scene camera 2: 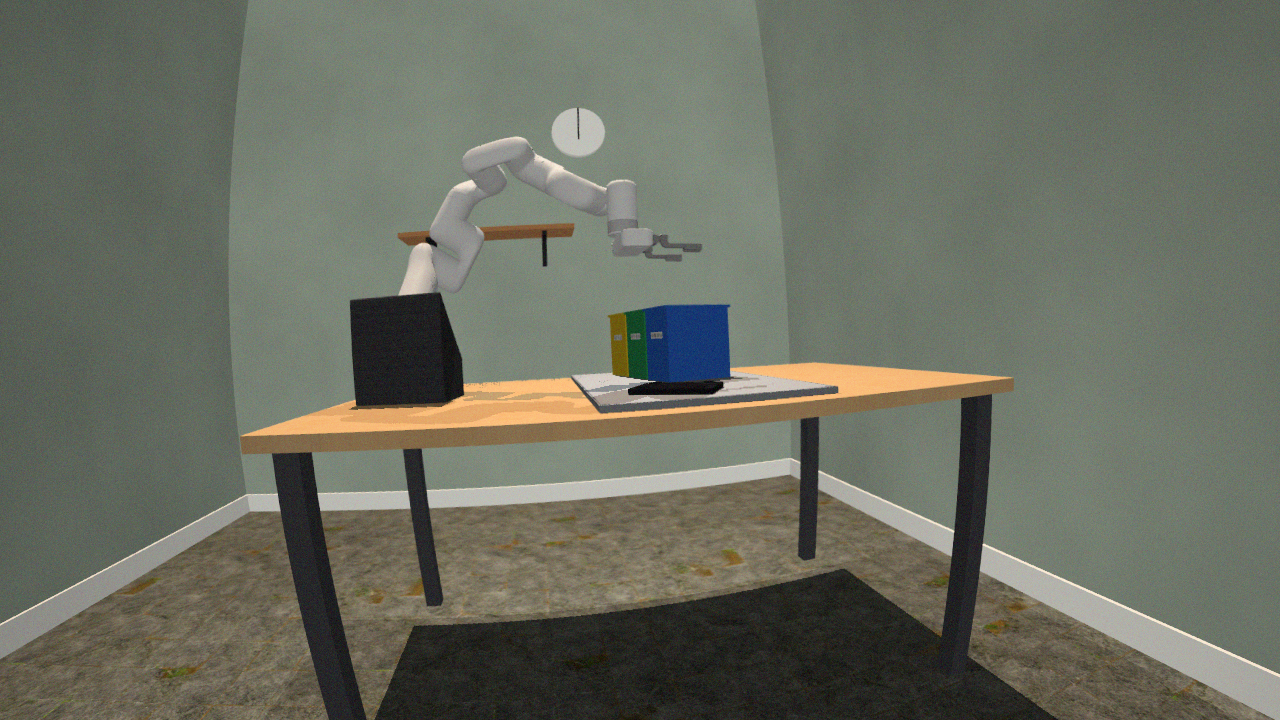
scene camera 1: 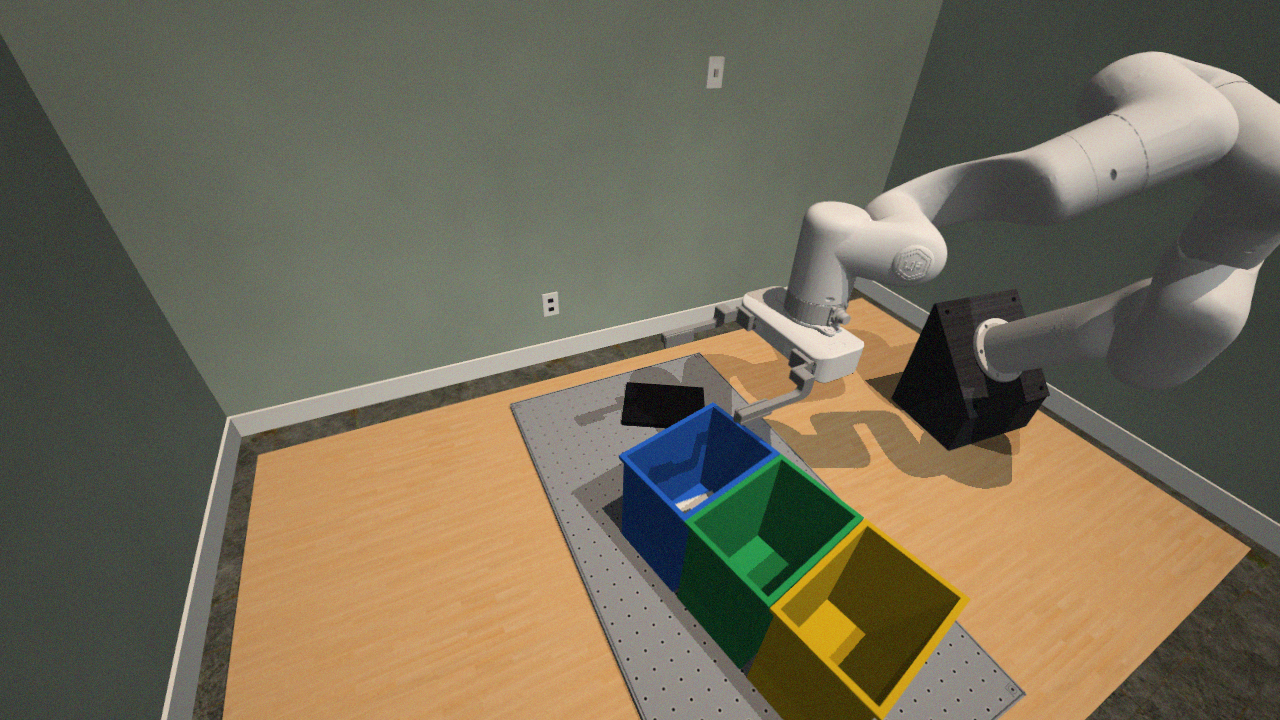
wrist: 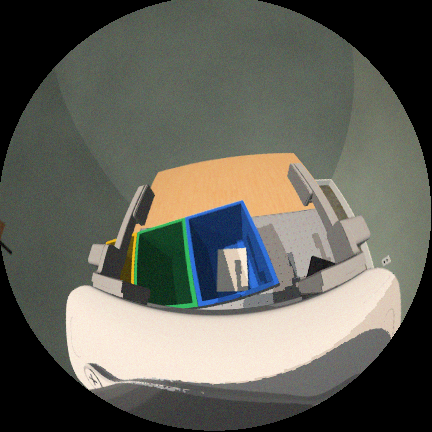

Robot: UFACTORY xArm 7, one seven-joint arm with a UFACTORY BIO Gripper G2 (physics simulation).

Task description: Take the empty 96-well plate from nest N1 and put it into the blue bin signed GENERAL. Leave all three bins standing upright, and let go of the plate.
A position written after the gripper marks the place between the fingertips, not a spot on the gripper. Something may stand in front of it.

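Note:
Green bin visible at (scene camera 1: 745, 550), (scene camera 2: 636, 322) and (wrist: 161, 263); blue bin at (scene camera 1: 707, 451), (scene camera 2: 684, 342) and (wrist: 228, 226). White 96-well plate (wrist: 231, 263) in view; scene camera 2 does not show it, as it is hidden by the blue bin. The gripper (scene camera 1: 696, 376), (scene camera 2: 690, 253), (wrist: 216, 175) is in view as well.

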